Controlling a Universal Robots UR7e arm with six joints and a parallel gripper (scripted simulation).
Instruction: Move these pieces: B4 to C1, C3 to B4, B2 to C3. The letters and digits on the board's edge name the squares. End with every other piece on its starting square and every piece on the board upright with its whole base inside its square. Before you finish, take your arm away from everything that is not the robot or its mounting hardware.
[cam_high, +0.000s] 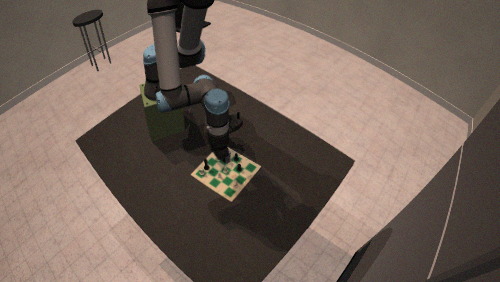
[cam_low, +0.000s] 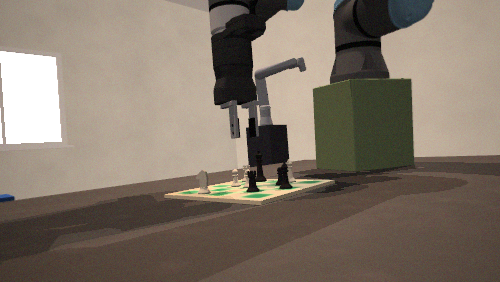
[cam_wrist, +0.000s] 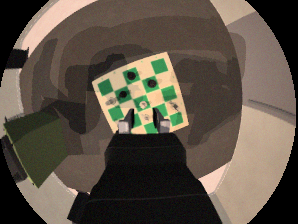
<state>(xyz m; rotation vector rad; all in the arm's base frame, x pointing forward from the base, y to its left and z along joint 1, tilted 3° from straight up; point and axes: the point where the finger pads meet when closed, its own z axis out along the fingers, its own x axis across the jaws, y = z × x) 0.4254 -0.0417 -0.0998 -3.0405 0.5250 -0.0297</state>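
Now: hand 110 mm above the cream chessboard.
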